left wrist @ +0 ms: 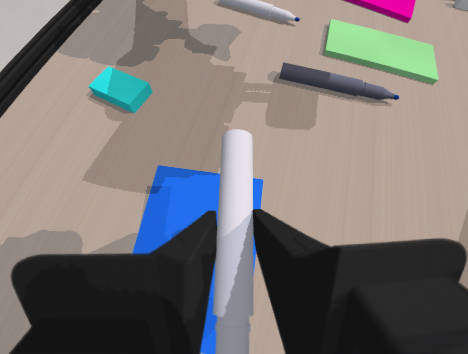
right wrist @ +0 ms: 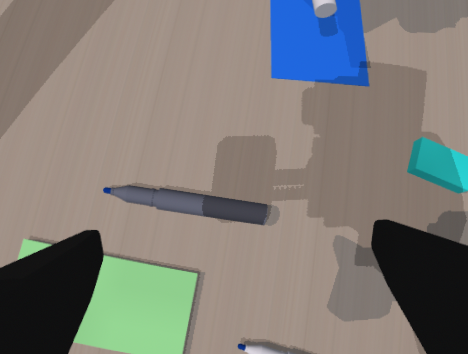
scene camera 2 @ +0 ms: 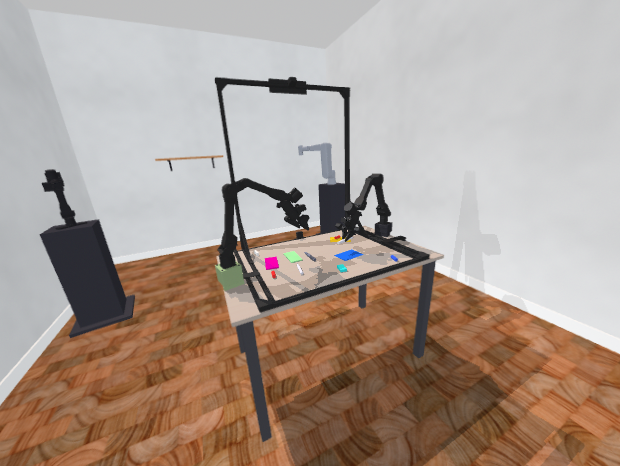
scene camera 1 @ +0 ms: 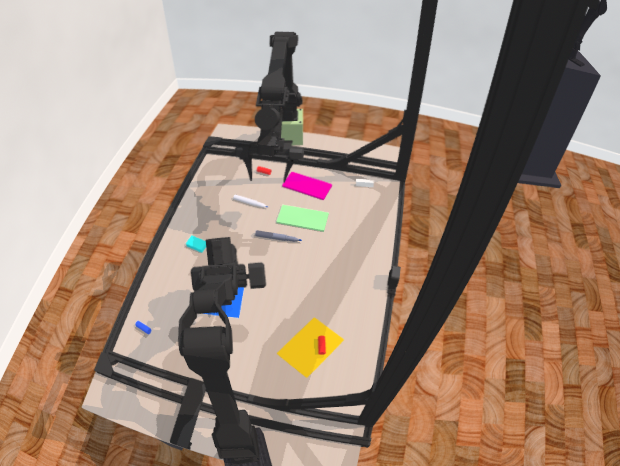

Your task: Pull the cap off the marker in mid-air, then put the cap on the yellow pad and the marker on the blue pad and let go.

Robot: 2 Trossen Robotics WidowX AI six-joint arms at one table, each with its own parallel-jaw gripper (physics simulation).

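Frame: origin at the left arm's base, x right, y back, z down, level; metres.
Seen in the pictures: left gripper, fingertip midpoint: (left wrist: 234,218) (scene camera 2: 343,241); right gripper, fingertip midpoint: (right wrist: 238,239) (scene camera 2: 304,229) (scene camera 1: 267,181); left arm's base, origin of the base link: (scene camera 2: 383,223) (scene camera 1: 243,450); right arm's base, origin of the base link: (scene camera 2: 228,265) (scene camera 1: 289,116).
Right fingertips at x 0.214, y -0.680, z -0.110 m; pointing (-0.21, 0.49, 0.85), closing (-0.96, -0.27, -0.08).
Note:
Offsets run from my right fingertips to a thing's top centre.
My left gripper (scene camera 2: 345,239) (left wrist: 234,218) is shut on a white marker @[dx -0.151, dy +0.219, dz +0.100 m] (left wrist: 237,165) (right wrist: 325,7), held a little above the blue pad @[dx -0.181, dy +0.200, dz +0.197 m] (scene camera 1: 234,306) (scene camera 2: 348,255) (left wrist: 175,195) (right wrist: 295,62). The marker's near end runs out of the left wrist view, so its tip is hidden. In scene camera 1 the arm hides the left fingertips and part of the blue pad. A red cap @[dx +0.041, dy +0.425, dz +0.179 m] (scene camera 1: 321,344) (scene camera 2: 337,237) lies on the yellow pad @[dx +0.012, dy +0.419, dz +0.197 m] (scene camera 1: 298,350). My right gripper (scene camera 1: 268,179) (scene camera 2: 306,227) (right wrist: 238,239) is open and empty, high above the table.
A dark uncapped marker @[dx +0.011, dy +0.049, dz +0.179 m] (scene camera 1: 278,236) (left wrist: 330,82) (right wrist: 200,204) and another white marker @[dx -0.046, dy -0.115, dz +0.182 m] (scene camera 1: 249,201) lie near the green block @[dx +0.101, dy -0.009, dz +0.190 m] (scene camera 1: 302,217). A magenta block @[dx +0.150, dy -0.143, dz +0.190 m] (scene camera 1: 306,185), cyan block @[dx -0.242, dy +0.011, dz +0.183 m] (scene camera 1: 195,244), blue piece @[dx -0.438, dy +0.270, dz +0.177 m] (scene camera 1: 142,327), red piece @[dx +0.023, dy -0.247, dz +0.177 m] (scene camera 1: 263,170) and white block @[dx +0.340, dy -0.100, dz +0.176 m] (scene camera 1: 364,183) lie around. A black frame (scene camera 1: 150,245) borders the table.

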